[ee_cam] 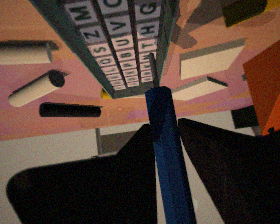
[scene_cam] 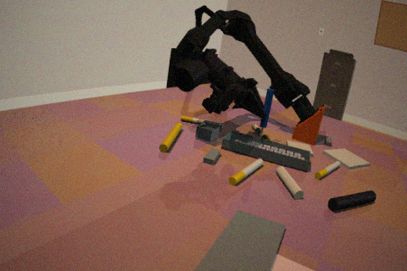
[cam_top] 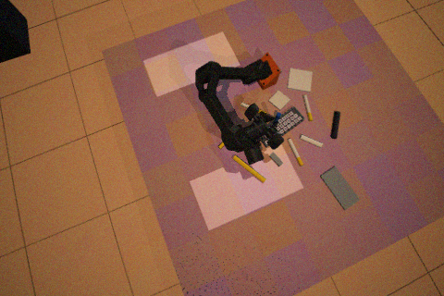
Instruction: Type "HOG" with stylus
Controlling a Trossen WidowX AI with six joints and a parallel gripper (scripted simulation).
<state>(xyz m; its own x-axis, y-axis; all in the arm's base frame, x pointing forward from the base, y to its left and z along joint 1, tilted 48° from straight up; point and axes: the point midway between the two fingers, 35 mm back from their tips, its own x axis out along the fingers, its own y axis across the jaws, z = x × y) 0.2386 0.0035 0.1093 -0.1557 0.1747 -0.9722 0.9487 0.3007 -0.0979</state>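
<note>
Now: the white cylinder 13 cm to the left of my gripper tip, 11 cm ahead of it and 8 cm below it. The rest, counted from my gripper tip: blue stylus: 1 cm below; yellow stick: 16 cm to the right, 14 cm ahead, 8 cm below; white pad: 21 cm to the left, 17 cm behind, 8 cm below.
</note>
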